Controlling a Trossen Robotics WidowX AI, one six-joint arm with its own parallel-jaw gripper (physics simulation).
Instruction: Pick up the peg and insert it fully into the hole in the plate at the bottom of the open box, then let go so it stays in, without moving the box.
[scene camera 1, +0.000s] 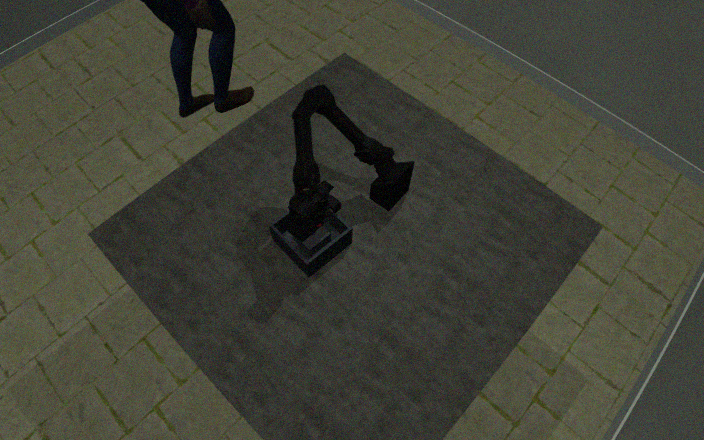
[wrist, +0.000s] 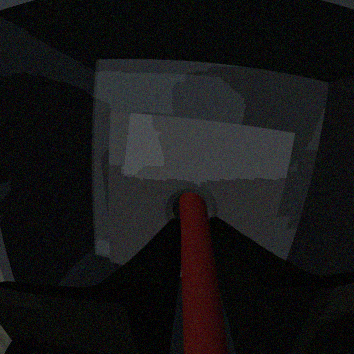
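The red peg is gripped between the two dark fingers of my gripper, which reaches down into the open box. In the wrist view, the peg's far end overlaps the round hole in the grey plate. A dark crescent of the hole shows to the left of the peg, and part of the ringed rim shows to its right. The peg hides the rest, so I cannot tell whether its end is inside the hole or above it.
The box walls stand close around the gripper. The arm's dark, blocky base is behind and to the right of the box on the dark grey mat. A person's legs show beyond the mat at the upper left.
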